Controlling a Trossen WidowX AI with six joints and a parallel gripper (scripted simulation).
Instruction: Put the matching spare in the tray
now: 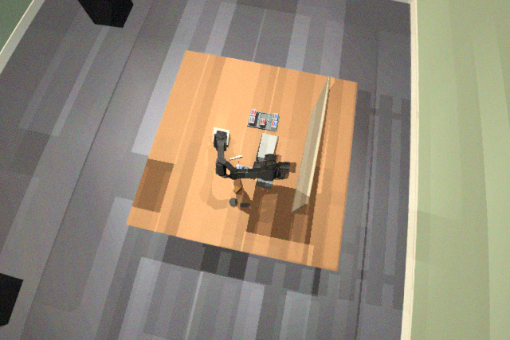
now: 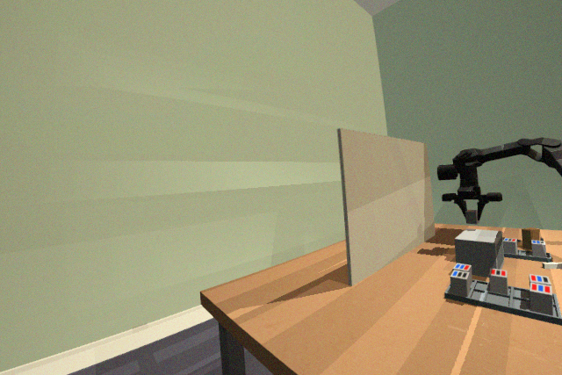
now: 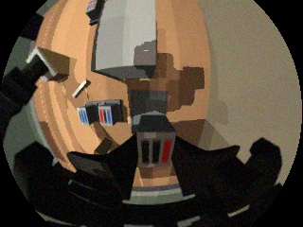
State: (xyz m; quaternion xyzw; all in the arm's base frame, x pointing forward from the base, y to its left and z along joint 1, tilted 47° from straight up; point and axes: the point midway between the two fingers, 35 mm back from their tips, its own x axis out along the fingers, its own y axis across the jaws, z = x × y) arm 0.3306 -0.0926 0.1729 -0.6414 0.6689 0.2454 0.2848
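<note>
Now: the flat grey tray 110 mm below my gripper tip and 10 mm behind it. From my gripper tip the other things lie so: rack (140 mm behind, 110 mm below, 10 mm to the left); then mounted unit (180 mm to the left, 60 mm below, 40 mm behind); then brown block (170 mm behind, 110 mm to the right, 80 mm below).
</note>
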